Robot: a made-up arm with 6 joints.
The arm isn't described. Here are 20 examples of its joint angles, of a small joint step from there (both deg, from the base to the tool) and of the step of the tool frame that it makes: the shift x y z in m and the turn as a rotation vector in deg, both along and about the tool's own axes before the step.
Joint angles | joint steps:
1: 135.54 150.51 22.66 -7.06 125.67 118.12 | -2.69 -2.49 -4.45 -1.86 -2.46 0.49
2: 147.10 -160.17 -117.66 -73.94 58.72 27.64 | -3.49 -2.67 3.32 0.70 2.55 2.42
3: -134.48 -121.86 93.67 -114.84 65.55 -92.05 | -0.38 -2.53 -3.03 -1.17 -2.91 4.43
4: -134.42 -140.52 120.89 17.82 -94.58 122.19 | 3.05 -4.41 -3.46 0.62 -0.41 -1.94
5: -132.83 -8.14 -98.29 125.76 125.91 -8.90 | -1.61 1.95 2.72 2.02 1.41 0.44
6: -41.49 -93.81 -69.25 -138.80 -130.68 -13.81 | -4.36 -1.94 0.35 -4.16 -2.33 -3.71
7: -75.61 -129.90 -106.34 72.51 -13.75 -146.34 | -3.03 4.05 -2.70 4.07 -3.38 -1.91
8: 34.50 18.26 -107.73 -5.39 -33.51 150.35 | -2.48 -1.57 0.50 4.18 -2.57 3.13
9: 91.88 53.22 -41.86 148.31 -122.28 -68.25 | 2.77 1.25 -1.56 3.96 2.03 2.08
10: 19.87 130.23 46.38 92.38 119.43 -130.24 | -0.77 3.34 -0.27 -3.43 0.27 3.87
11: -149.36 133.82 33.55 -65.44 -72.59 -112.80 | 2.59 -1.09 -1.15 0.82 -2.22 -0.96
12: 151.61 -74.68 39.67 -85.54 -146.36 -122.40 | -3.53 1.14 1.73 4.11 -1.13 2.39
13: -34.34 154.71 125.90 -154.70 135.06 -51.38 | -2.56 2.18 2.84 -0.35 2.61 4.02
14: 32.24 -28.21 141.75 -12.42 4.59 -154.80 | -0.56 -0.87 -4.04 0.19 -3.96 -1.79
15: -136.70 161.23 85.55 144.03 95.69 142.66 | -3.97 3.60 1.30 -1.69 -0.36 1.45
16: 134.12 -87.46 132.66 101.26 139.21 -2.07 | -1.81 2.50 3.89 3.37 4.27 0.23
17: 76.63 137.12 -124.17 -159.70 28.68 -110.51 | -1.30 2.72 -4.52 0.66 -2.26 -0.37
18: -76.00 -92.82 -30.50 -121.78 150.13 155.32 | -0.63 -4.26 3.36 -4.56 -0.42 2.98
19: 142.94 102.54 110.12 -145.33 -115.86 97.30 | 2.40 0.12 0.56 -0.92 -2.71 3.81
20: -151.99 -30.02 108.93 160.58 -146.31 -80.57 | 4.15 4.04 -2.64 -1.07 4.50 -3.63
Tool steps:
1: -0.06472 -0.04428 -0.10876 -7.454 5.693 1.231
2: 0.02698 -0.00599 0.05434 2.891 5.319 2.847
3: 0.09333 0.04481 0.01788 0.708 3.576 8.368
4: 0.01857 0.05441 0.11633 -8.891 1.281 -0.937
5: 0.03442 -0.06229 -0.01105 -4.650 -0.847 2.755
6: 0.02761 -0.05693 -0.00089 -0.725 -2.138 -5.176
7: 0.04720 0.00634 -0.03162 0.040 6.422 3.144
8: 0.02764 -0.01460 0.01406 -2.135 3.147 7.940
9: 0.03250 -0.02013 -0.00960 -0.216 6.104 -1.656
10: 0.06043 0.04400 -0.01576 -0.660 0.497 7.852
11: 0.03731 -0.01803 0.03901 3.867 0.432 -3.135
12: -0.06985 0.00893 0.02451 0.683 4.169 3.087
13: 0.02646 0.03611 -0.06820 2.631 -1.532 4.780
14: 0.10031 -0.01637 -0.02576 2.155 8.513 -1.324
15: -0.04415 0.10037 -0.04152 -0.995 1.823 7.357
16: 0.01894 -0.07776 -0.03135 -6.026 1.310 2.240
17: -0.00859 0.04640 0.00538 0.230 0.749 -0.736
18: -0.00714 0.05584 -0.00953 -1.251 -0.155 7.143
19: 0.01102 0.00428 0.00206 -2.195 2.321 6.452
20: 0.05431 0.01453 -0.02684 -5.025 -3.045 -5.900
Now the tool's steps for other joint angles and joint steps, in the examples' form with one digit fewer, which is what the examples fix.
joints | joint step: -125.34 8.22 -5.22 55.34 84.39 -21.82 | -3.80 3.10 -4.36 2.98 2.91 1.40
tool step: 0.0114 -0.0016 -0.0050 -0.06 2.22 0.37
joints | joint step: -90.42 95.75 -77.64 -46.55 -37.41 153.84 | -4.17 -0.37 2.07 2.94 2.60 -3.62
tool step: -0.0579 -0.0150 -0.0276 2.93 -3.83 -4.28
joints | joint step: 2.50 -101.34 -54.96 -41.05 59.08 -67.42 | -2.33 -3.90 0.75 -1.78 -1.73 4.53
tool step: -0.0066 -0.0707 -0.0522 4.42 -1.56 5.96
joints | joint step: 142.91 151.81 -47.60 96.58 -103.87 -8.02 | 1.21 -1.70 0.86 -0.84 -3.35 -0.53
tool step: -0.0058 0.0221 -0.0285 -0.59 -2.20 0.46
